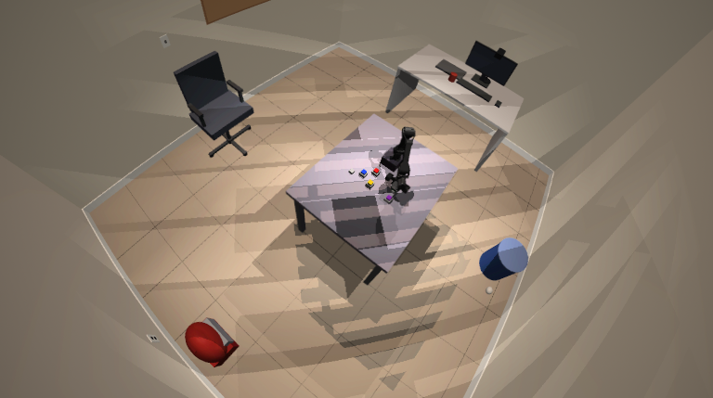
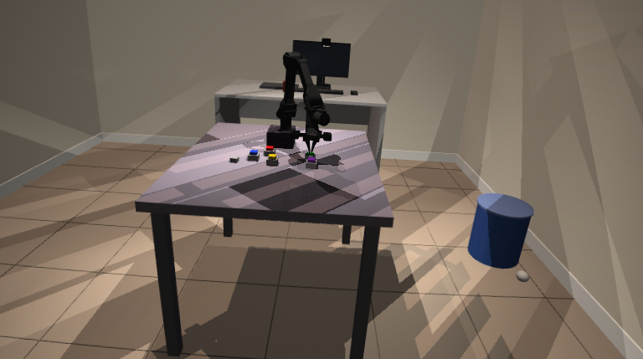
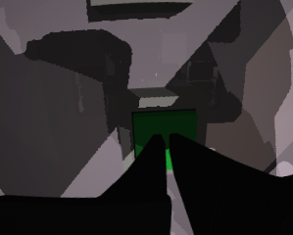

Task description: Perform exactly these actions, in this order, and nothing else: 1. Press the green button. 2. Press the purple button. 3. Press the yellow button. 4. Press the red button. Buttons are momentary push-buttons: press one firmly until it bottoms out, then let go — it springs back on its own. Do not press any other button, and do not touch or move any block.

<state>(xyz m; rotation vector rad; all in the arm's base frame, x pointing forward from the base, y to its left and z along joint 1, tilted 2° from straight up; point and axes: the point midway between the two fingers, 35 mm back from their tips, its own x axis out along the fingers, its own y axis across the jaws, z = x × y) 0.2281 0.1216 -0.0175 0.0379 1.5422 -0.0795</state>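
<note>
The green button is 1 cm below my gripper tip. Round my gripper tip: red button 19 cm to the right, 5 cm behind; then yellow button 17 cm to the right, 6 cm ahead; then purple button 9 cm ahead.
</note>
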